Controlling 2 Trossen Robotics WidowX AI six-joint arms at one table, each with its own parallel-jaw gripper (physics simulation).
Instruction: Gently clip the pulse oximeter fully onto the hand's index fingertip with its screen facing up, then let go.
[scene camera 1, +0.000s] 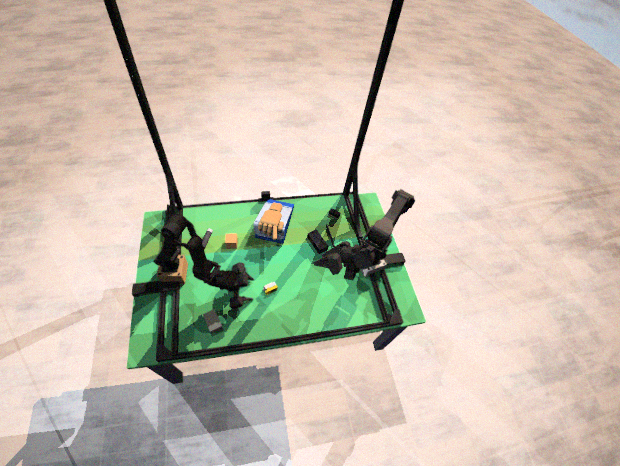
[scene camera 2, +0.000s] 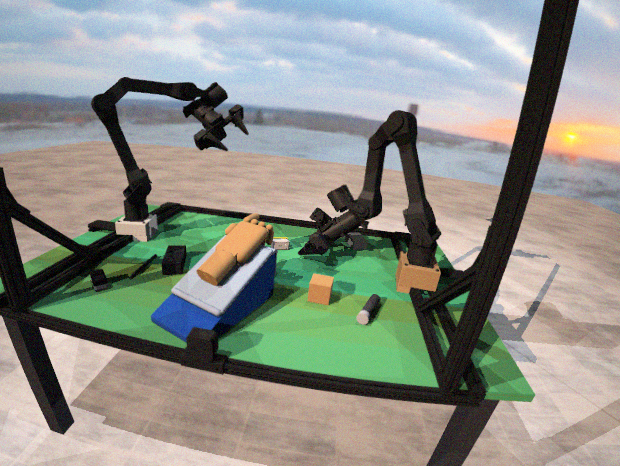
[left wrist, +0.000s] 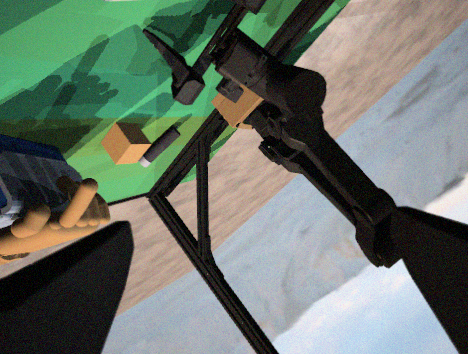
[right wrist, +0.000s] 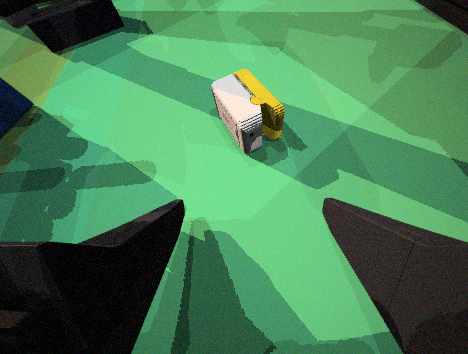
The left gripper (scene camera 2: 237, 142) is open, holding nothing. A tan cube (left wrist: 125, 143) rests on the table. Further things: the right gripper (scene camera 2: 302, 249), a pulse oximeter (right wrist: 248, 109) and a blue and grey block (scene camera 1: 287, 209).
The left gripper shows as well in scene camera 1 (scene camera 1: 318, 259) and in the left wrist view (left wrist: 262, 227). The right gripper shows as well in the right wrist view (right wrist: 253, 205). The right wrist view misses the tan cube: it is out of frame.
